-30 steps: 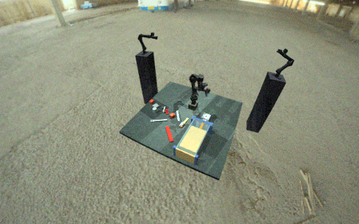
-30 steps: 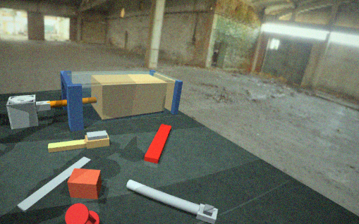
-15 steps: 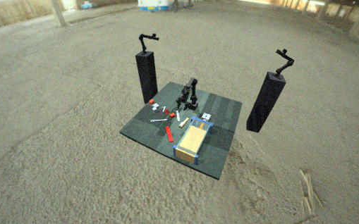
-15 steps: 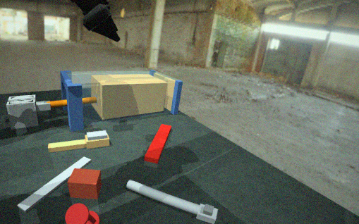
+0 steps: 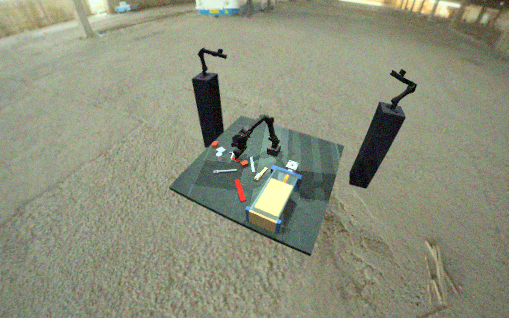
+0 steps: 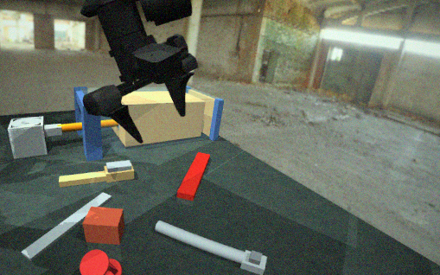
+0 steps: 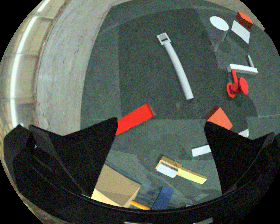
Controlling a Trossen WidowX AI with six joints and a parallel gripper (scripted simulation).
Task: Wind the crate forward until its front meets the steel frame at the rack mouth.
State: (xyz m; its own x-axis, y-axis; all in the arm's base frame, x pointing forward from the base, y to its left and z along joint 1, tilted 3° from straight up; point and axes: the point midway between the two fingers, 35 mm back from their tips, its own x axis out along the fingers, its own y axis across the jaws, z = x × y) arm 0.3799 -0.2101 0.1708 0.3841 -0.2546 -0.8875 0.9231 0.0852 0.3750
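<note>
My gripper tip is now 180 mm past the winch handle, 130 mm to the left of it and 170 mm above it. From my gripper tip the other things lie so: flat strip: 150 mm behind, 80 mm to the left, 190 mm below; then wooden-handled tool: 50 mm behind, 200 mm to the left, 180 mm below; then red knob: 150 mm behind, 90 mm to the right, 160 mm below.
</note>
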